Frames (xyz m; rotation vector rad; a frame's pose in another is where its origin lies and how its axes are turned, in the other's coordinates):
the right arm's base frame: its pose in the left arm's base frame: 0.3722 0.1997 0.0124 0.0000 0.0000 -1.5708
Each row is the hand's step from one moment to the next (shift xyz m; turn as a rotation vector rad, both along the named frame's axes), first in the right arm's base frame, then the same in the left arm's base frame.
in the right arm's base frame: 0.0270 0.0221 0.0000 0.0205 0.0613 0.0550
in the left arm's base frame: 0.0221 -0.0270 0.0000 0.0613 -0.0205 0.0550
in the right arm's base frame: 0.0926 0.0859 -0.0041 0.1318 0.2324 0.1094
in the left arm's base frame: 0.0859 -0.0926 -0.0041 0.2324 -0.1318 0.1094
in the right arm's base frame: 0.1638 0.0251 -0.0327 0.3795 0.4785 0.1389
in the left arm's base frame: 0.0251 -0.1638 -0.0327 0.4785 -0.3795 0.1389
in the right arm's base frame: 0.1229 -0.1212 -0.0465 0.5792 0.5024 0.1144
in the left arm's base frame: -0.1212 -0.1229 -0.0465 0.5024 -0.5792 0.1144
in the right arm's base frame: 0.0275 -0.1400 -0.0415 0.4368 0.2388 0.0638
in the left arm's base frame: -0.1400 -0.0275 -0.0415 0.2388 -0.4368 0.0638
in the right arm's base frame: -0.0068 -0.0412 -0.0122 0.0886 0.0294 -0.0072
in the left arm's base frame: -0.0412 0.0068 -0.0122 0.0294 -0.0886 -0.0072
